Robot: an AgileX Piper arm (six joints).
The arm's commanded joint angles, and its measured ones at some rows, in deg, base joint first. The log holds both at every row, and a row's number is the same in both.
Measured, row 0:
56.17 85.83 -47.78 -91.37 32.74 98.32
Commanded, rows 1 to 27:
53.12 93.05 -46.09 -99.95 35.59 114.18
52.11 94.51 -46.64 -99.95 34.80 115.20
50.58 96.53 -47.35 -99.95 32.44 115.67
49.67 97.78 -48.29 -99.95 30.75 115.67
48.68 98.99 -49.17 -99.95 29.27 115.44
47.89 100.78 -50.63 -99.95 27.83 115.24
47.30 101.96 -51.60 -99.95 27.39 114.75
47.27 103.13 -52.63 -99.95 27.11 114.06
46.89 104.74 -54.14 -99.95 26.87 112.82
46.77 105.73 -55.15 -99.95 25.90 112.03
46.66 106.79 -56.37 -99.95 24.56 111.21
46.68 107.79 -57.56 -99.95 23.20 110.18
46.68 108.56 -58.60 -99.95 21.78 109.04
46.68 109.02 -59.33 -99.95 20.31 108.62
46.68 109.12 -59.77 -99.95 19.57 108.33
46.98 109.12 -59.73 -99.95 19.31 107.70
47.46 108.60 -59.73 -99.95 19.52 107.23
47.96 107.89 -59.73 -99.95 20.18 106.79
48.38 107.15 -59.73 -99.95 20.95 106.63
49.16 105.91 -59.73 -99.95 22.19 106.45
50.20 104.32 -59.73 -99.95 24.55 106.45
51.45 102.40 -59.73 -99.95 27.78 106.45
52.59 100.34 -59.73 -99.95 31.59 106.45
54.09 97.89 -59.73 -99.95 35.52 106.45
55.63 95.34 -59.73 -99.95 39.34 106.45
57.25 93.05 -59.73 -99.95 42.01 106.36
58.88 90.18 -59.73 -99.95 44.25 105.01
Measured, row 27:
53.74 99.87 -59.21 -99.32 31.91 106.87
